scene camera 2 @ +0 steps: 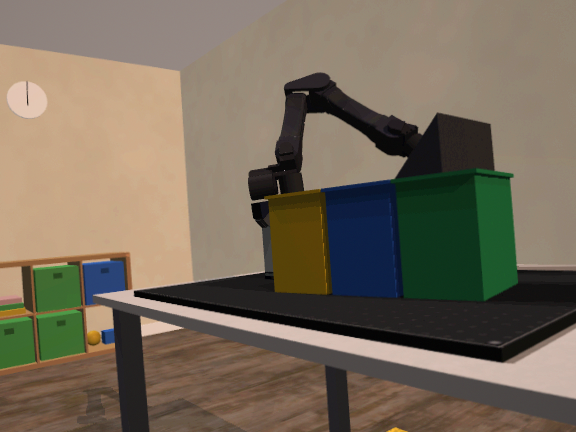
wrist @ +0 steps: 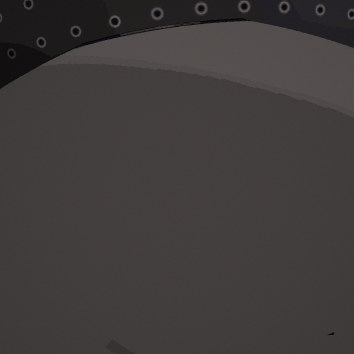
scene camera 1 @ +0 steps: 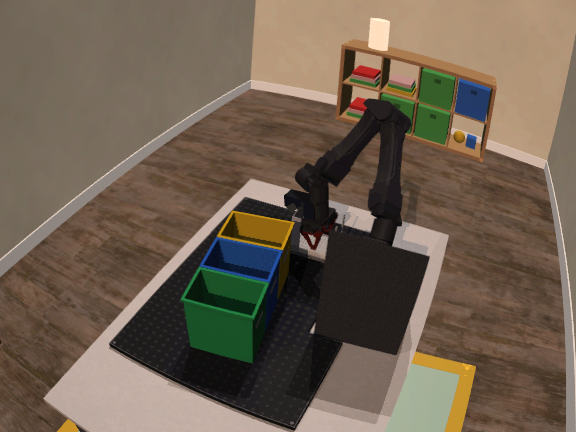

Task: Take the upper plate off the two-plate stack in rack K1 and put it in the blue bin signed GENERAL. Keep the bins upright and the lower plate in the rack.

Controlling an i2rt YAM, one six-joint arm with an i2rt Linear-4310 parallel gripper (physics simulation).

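Pixels of known places: gripper, between the fingertips: [scene camera 1: 319,242]; arm's base, origin of its link: [scene camera 2: 433,162] [scene camera 1: 377,251].
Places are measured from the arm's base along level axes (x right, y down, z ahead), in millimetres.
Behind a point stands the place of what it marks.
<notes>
The gripper [scene camera 1: 315,239] {y 204, x 236, z 222 mm} points down at the table's far end, beyond the yellow bin. Its fingers stand wide and look shut on the upper plate, though rack, bins and arm hide most of the contact. A pale grey upright panel [scene camera 1: 296,235] {y 169, x 189, z 282 mm} [scene camera 2: 268,250] {y 179, x 263, z 302 mm}, apparently part of rack K1, stands beside the gripper. The two plates cannot be told apart. In the wrist view a large grey surface [wrist: 175,200] fills most of the picture, very close. The blue bin [scene camera 1: 242,257] {y 111, x -46, z 340 mm} [scene camera 2: 362,240] {y 157, x -122, z 397 mm} stands upright between the other two; its sign does not show.
A yellow bin [scene camera 1: 257,232] {y 119, x 84, z 360 mm} [scene camera 2: 300,245] {y 162, x 5, z 420 mm} and a green bin [scene camera 1: 220,325] {y 125, x -288, z 275 mm} [scene camera 2: 440,240] {y 162, x -250, z 374 mm} stand upright on the black perforated board [scene camera 1: 160,325] {y 247, x -282, z 477 mm} [scene camera 2: 425,325] {y 247, x -321, z 523 mm}. A large dark block [scene camera 1: 372,295] {y 67, x -85, z -25 mm} [scene camera 2: 465,145] {y -25, x -86, z -1 mm} stands by the arm base, across the board from the bins.
</notes>
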